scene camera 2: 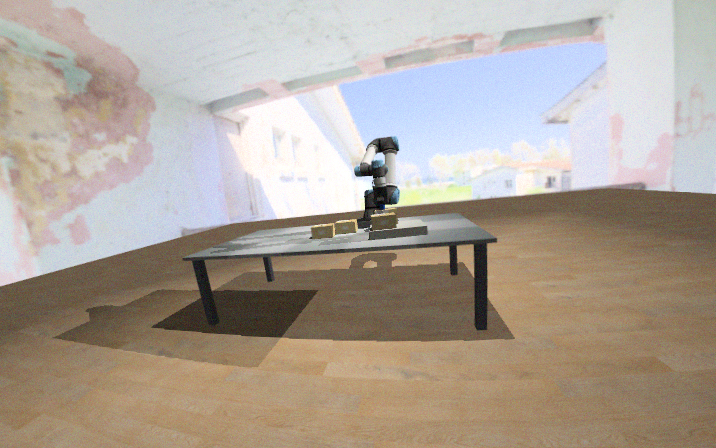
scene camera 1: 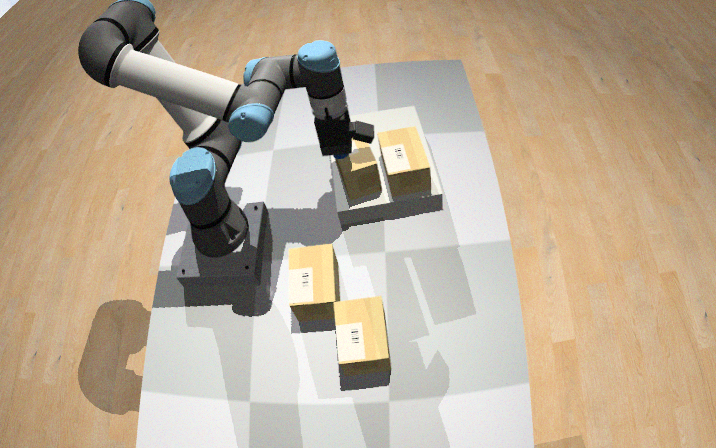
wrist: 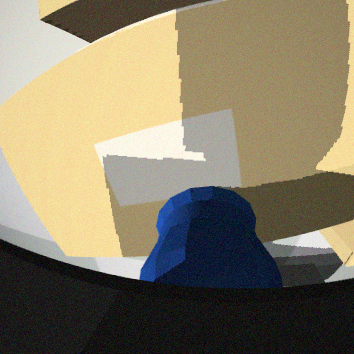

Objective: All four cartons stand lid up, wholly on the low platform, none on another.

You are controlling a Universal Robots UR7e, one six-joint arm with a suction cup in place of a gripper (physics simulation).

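Where they show: end effector, tool point: [scene camera 1: 340, 156] [wrist: 204, 216]; arm's base, origin of the base link: [scene camera 1: 220, 232].
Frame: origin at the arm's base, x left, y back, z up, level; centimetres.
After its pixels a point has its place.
Observation:
My blue suction cup [scene camera 1: 340, 156] [wrist: 207, 225] presses down on the lid of the left carton [scene camera 1: 361, 175] @(x 2.7, y -35.7, z 7.6 cm) [wrist: 105, 105] @(x 10.9, y -36.3, z 10.1 cm), at the edge of its white label. That carton stands on the low white platform [scene camera 1: 401, 116] @(x 28.0, y -48.2, z 0.7 cm) [scene camera 2: 398, 232] @(x 15.8, y -52.7, z -1.4 cm), lid up. A second carton [scene camera 1: 404, 160] @(x 4.4, y -45.5, z 8.4 cm) stands lid up beside it on the platform, to its right. Two more cartons [scene camera 1: 313, 277] @(x -18.5, y -23.2, z 3.6 cm) [scene camera 1: 362, 335] @(x -33.1, y -31.6, z 3.6 cm) stand lid up on the table mat nearer the front, touching at a corner; they also show in the second scene view [scene camera 2: 346, 227] @(x -17.0, y -27.4, z 0.0 cm) [scene camera 2: 322, 231] @(x -31.3, y -36.0, z 0.4 cm).
The arm's grey base block [scene camera 1: 223, 267] @(x -10.8, y -1.5, z 0.6 cm) sits left of the platform. The arm reaches over the mat's left part. The dark table [scene camera 2: 445, 231] @(x 42.1, y -49.8, z -4.1 cm) stands on a wooden floor.

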